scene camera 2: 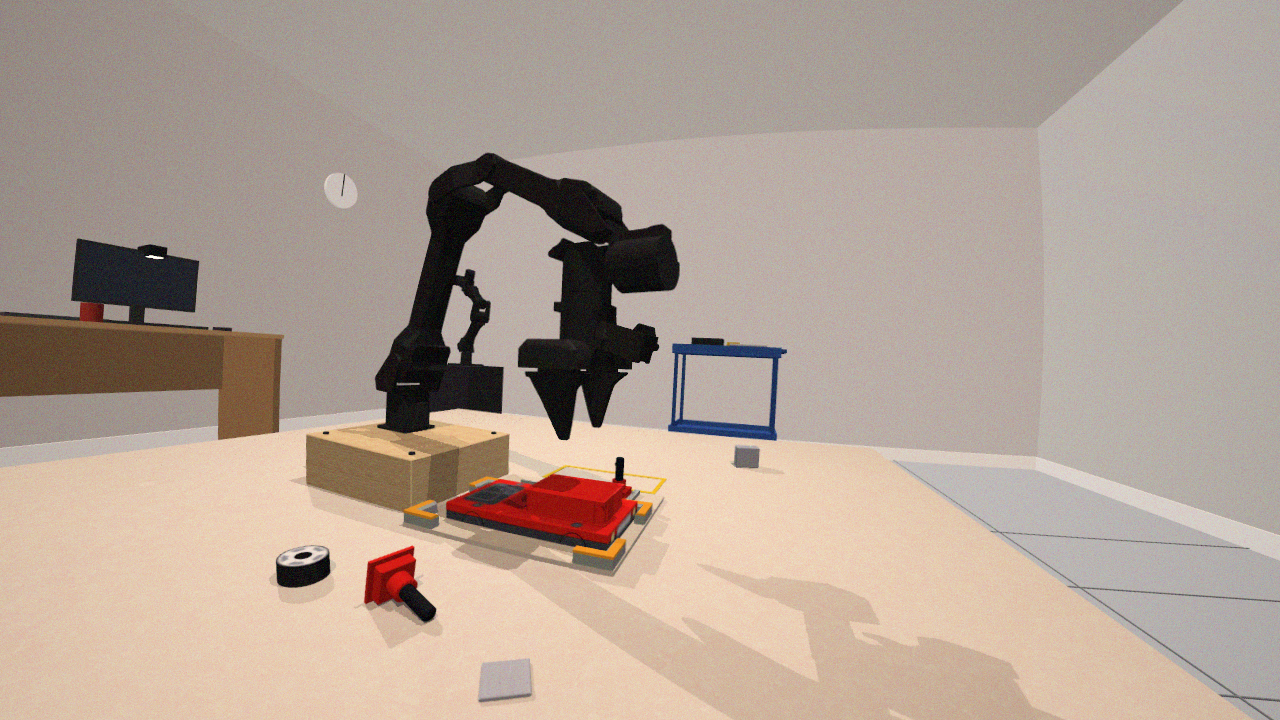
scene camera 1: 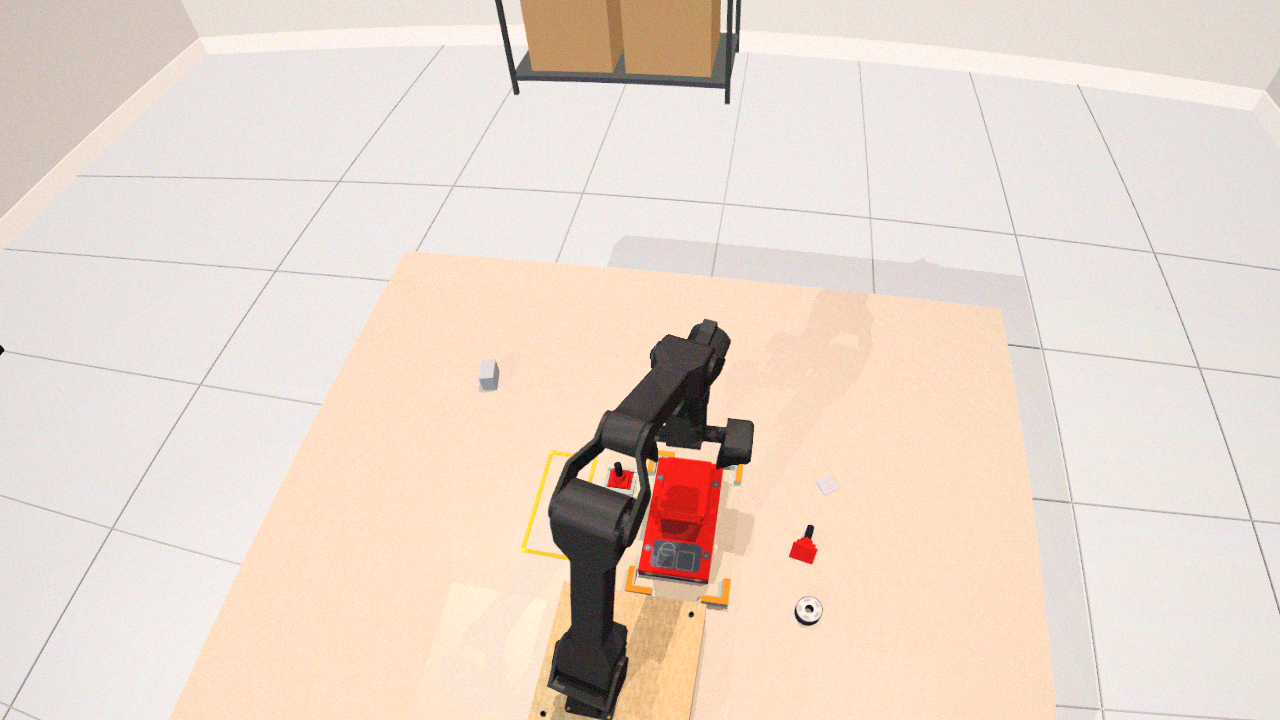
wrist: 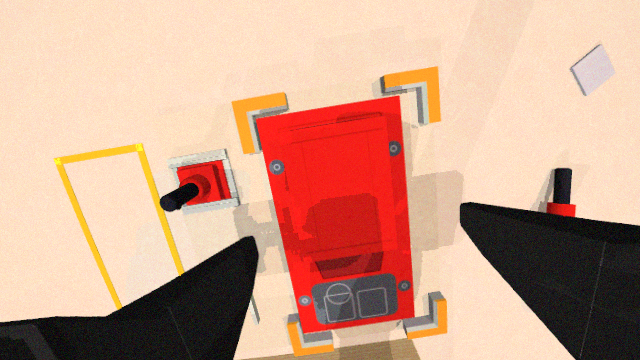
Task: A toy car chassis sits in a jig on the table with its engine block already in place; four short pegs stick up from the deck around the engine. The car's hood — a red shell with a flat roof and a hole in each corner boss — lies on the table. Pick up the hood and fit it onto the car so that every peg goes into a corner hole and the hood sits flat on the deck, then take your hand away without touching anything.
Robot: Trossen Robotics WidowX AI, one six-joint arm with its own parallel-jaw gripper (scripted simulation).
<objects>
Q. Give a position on a red hood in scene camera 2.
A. At 593,501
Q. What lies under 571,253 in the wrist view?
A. My gripper.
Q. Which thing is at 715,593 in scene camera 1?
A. An orange-cornered jig.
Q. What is my gripper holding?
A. Nothing.
</objects>
